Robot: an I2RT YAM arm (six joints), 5 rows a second.
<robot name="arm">
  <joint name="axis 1" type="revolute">
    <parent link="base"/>
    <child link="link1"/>
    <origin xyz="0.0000 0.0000 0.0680" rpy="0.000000 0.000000 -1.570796"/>
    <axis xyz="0 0 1"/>
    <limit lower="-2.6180" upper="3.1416"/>
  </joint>
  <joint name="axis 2" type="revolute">
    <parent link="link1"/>
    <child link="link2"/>
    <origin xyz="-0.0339 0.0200 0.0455" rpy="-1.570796 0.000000 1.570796"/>
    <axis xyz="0 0 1"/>
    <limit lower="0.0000" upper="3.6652"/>
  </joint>
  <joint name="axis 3" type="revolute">
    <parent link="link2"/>
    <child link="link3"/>
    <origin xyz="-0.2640 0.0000 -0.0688" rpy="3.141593 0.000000 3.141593"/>
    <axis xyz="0 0 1"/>
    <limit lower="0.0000" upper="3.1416"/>
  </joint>
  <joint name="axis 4" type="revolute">
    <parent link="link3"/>
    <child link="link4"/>
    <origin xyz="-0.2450 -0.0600 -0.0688" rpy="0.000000 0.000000 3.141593"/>
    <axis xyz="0 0 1"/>
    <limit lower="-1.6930" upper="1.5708"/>
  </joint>
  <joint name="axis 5" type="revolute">
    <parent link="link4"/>
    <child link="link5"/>
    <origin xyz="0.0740 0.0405 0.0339" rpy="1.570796 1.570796 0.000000"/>
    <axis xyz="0 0 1"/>
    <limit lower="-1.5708" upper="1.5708"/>
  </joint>
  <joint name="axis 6" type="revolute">
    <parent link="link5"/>
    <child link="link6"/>
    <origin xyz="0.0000 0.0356 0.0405" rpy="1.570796 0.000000 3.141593"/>
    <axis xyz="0 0 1"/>
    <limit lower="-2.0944" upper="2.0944"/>
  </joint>
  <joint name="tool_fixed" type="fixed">
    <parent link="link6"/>
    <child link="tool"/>
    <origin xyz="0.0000 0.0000 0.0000" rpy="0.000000 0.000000 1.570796"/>
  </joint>
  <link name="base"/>
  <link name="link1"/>
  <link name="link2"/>
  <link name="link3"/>
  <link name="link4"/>
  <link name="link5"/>
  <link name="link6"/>
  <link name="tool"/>
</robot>
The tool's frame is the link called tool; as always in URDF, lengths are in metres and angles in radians.
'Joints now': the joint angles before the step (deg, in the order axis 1, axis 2, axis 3, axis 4, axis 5, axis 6). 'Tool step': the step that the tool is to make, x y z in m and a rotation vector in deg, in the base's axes. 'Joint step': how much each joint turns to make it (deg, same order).
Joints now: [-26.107, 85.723, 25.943, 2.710, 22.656, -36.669]
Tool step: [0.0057, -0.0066, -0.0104, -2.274, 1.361, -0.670]
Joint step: [-0.500, 4.616, 0.542, 4.438, 2.306, -1.421]
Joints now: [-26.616, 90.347, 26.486, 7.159, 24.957, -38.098]
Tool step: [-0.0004, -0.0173, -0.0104, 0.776, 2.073, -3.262]
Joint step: [-3.575, 4.632, 1.915, 0.724, 0.089, -0.471]
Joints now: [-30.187, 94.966, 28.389, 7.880, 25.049, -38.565]
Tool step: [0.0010, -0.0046, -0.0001, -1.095, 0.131, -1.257]
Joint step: [-0.634, 0.755, 0.576, 0.621, 1.187, 0.003]
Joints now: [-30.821, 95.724, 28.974, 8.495, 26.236, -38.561]
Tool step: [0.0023, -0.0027, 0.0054, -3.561, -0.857, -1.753]
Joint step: [0.141, -0.540, 0.171, 1.762, 3.230, 0.183]
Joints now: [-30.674, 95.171, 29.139, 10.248, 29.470, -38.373]
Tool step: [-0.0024, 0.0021, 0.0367, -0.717, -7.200, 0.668]
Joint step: [-0.239, -9.841, 0.388, -4.276, -2.992, 1.283]
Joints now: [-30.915, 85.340, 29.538, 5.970, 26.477, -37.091]
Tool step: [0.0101, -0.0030, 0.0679, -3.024, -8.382, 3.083]
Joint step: [0.169, -9.821, 7.660, -8.327, -3.255, -0.962]
